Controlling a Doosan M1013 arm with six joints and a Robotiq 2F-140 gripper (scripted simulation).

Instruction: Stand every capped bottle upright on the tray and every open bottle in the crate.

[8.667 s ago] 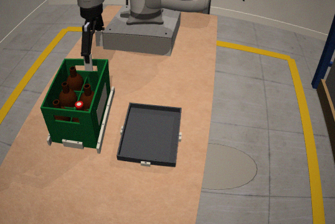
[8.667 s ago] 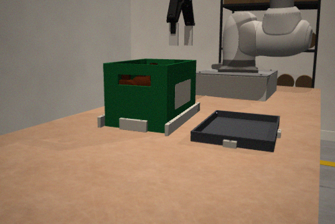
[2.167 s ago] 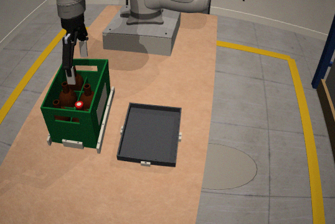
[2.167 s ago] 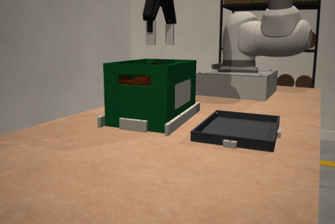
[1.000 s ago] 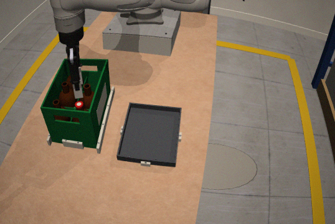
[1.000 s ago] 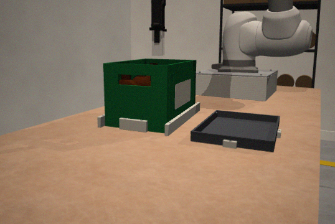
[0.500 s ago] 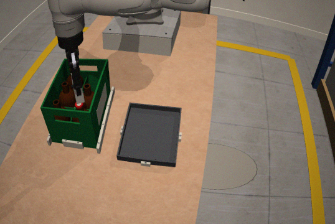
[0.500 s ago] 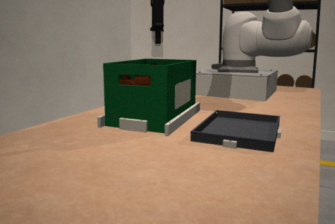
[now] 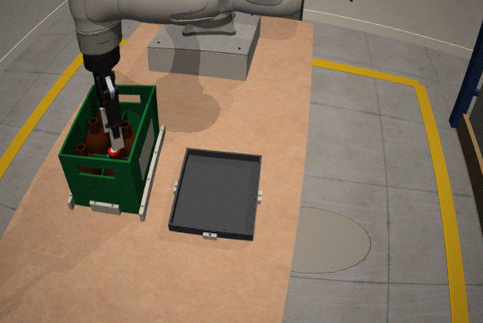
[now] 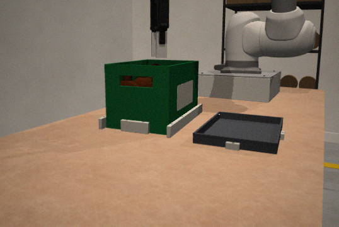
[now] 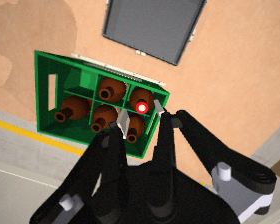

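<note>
Now: the bottle 140 mm below my hand. From my hand the other things lie so: crate 90 mm behind, 40 mm to the right, 140 mm below; dark grey tray 20 mm behind, 220 mm to the left, 210 mm below.
</note>
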